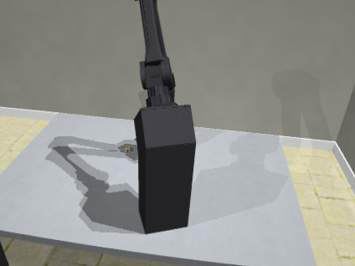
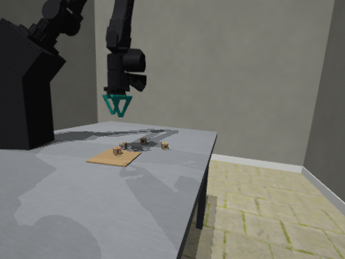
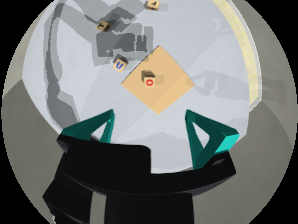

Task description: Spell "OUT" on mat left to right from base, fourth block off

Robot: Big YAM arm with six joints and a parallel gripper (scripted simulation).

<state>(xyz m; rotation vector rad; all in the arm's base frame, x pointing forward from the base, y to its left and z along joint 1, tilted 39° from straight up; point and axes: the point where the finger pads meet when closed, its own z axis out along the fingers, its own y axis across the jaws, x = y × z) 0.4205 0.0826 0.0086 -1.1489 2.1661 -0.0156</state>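
Now: hand 20 mm short of the tan mat, 20 mm to the left of it and 160 mm above it.
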